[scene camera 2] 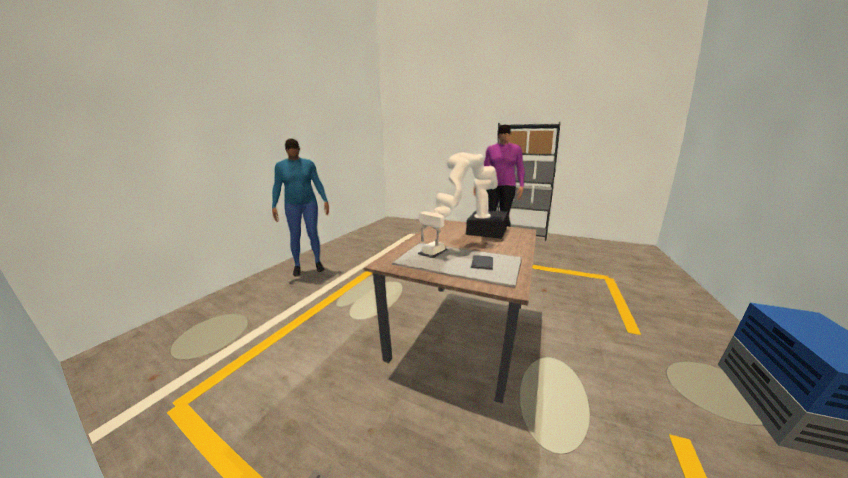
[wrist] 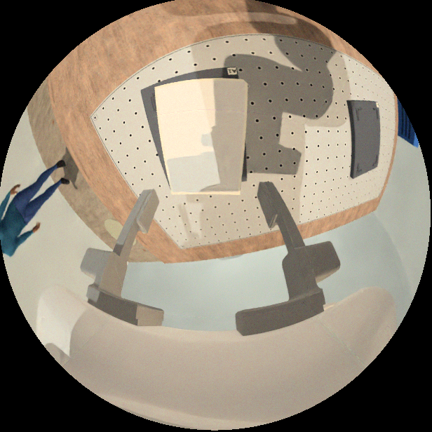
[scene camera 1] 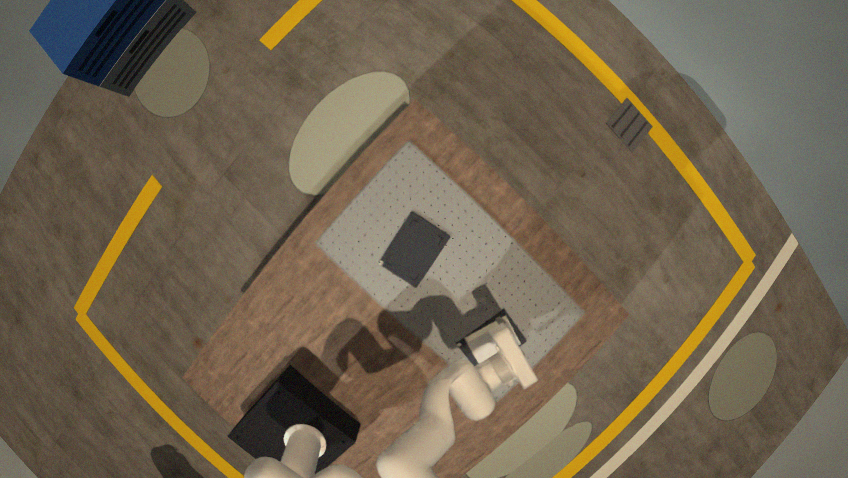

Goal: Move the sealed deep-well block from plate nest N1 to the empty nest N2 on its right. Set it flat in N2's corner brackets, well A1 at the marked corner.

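Seen in the pictures: end effector, tool point: (scene camera 2: 429, 240); arm's base, origin of the base link: (scene camera 2: 482, 216) (scene camera 1: 305, 441).
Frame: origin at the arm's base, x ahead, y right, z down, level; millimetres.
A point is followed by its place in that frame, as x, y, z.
Observation:
The sealed deep-well block (wrist: 200, 135) (scene camera 2: 434, 248) @[618, 193, 69], cream and box-shaped, stands on dark nest N2 (wrist: 153, 112) (scene camera 1: 468, 352) @[497, 192, 109] (scene camera 2: 422, 253) @[629, 269, 109]. In the wrist view it looks slightly turned against the nest's outline, with dark nest showing along its left and far edges. Whether it is seated flat inside all the brackets cannot be told. The A1 label (wrist: 232, 71) shows at the nest's far right corner. My gripper (wrist: 207, 189) (scene camera 2: 430, 242) @[611, 229, 23] is open, its fingertips apart at the block's near end, with nothing held. Nest N1 (scene camera 1: 414, 248) @[626, -107, 109] (scene camera 2: 482, 261) @[629, -106, 109] (wrist: 366, 137) is empty.
Both nests are on a perforated grey plate (scene camera 1: 409, 163) @[789, -259, 120] (scene camera 2: 504, 276) @[757, -243, 120] on the wooden table (scene camera 1: 267, 279) @[283, -374, 134] (scene camera 2: 451, 285) @[911, 0, 133]. The arm's black base (scene camera 1: 320, 409) @[106, -24, 37] (scene camera 2: 486, 226) @[108, -49, 49] stands on the table. Two people (scene camera 2: 299, 184) (scene camera 2: 504, 163) stand beyond the table.

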